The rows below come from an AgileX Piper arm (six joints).
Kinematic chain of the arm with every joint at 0, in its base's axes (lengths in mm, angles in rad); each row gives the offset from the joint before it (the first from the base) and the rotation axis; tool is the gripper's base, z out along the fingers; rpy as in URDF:
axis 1: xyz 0 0 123 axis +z
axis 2: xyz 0 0 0 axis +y
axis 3: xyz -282.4 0 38.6 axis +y
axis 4: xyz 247.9 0 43.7 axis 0.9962 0 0.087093
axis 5: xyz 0 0 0 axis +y
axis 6: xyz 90.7 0 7.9 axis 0.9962 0 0.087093
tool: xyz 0 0 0 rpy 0 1.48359 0
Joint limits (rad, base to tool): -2.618..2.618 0..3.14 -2.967..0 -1.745..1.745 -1.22..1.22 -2.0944..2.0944
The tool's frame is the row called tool.
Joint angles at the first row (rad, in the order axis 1, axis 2, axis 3, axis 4, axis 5, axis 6):
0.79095 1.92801 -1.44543 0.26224 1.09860 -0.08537
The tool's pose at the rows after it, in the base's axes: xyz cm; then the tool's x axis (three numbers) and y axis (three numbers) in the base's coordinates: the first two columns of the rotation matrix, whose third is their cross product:
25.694, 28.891, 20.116, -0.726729, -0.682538, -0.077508, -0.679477, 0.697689, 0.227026
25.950, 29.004, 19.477, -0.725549, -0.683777, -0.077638, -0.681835, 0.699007, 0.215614
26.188, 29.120, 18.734, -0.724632, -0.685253, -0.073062, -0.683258, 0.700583, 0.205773
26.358, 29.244, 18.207, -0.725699, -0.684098, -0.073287, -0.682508, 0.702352, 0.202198
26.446, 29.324, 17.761, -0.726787, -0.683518, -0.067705, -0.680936, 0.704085, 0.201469
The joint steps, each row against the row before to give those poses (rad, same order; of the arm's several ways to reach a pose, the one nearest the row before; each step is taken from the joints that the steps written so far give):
-0.00001 0.02176 0.00000 -0.00476 -0.01703 -0.00001
0.00001 0.01619 0.00002 -0.01099 -0.01644 0.00000
0.00000 0.01884 -0.00001 -0.00942 -0.01431 0.00001
0.00001 0.01351 0.00000 -0.00246 -0.01400 0.00000
0.00000 0.01141 -0.00002 0.00000 -0.00593 0.00001

